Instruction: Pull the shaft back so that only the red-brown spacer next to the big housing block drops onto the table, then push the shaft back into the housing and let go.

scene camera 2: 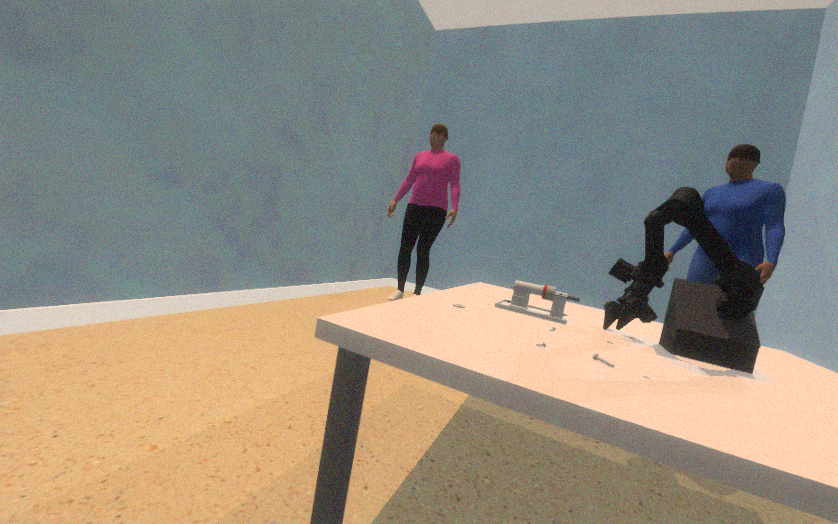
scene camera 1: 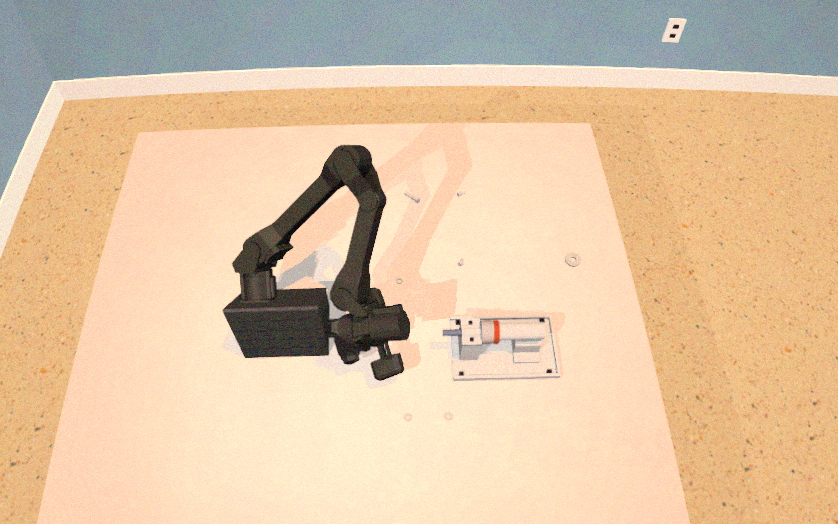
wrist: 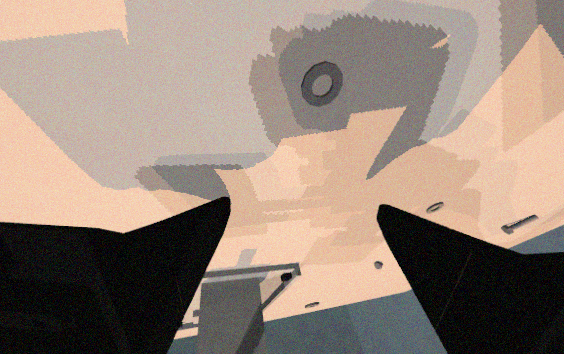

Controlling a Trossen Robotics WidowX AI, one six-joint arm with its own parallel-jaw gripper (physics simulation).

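Places are measured from the arm's base along level axes (x back, y right, z up), in metres.
Where they show: gripper, fingertip midpoint: (scene camera 2: 610, 329) (wrist: 303, 207); arm's base at its link origin: (scene camera 2: 730, 310) (scene camera 1: 258, 299).
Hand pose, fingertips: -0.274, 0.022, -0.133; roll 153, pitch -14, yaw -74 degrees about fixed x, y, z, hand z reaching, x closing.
Observation:
Things, the pixels of their centre, and the offset from my fingertips, as dx, dy, dz. "*": a spot on its surface instead.
- pale grey ring at the middle of its body: (scene camera 1: 487, 332) -0.197, +0.026, +0.066
- shaft at a spot on its surface: (scene camera 1: 451, 332) (scene camera 2: 574, 296) * -0.121, +0.029, +0.073
- bolt at the middle of its body: (scene camera 2: 603, 360) (wrist: 520, 223) (scene camera 1: 411, 197) -0.049, -0.402, -0.007
- large ring at the middle of its body: (scene camera 1: 572, 259) (scene camera 2: 458, 305) -0.434, -0.204, -0.010
The fixture stands on a pale base plate (scene camera 1: 494, 375). A narrow red-orange band (scene camera 1: 496, 331) (scene camera 2: 546, 291), the spacer, sits between a pale grey ring (scene camera 1: 488, 331) and a long pale cylinder (scene camera 1: 522, 329) (scene camera 2: 529, 288). The shaft (scene camera 1: 451, 332) (scene camera 2: 569, 297) sticks out of the square holed block (scene camera 1: 470, 331) (scene camera 2: 558, 307). In the wrist view a grey end block (wrist: 230, 305) shows at lower left; the spacer and shaft do not show there. My gripper (wrist: 303, 207) (scene camera 2: 612, 326) is open and empty, low over the table between the robot base and the fixture, apart from the shaft.
A dark ring (wrist: 322, 84) lies on the table in the gripper's shadow. A bolt (scene camera 1: 412, 197) (scene camera 2: 603, 360) (wrist: 520, 224), a large ring (scene camera 1: 572, 259) (scene camera 2: 458, 305) and several small parts lie around. Two people, in pink (scene camera 2: 435, 179) and blue (scene camera 2: 735, 216), stand beyond the table.

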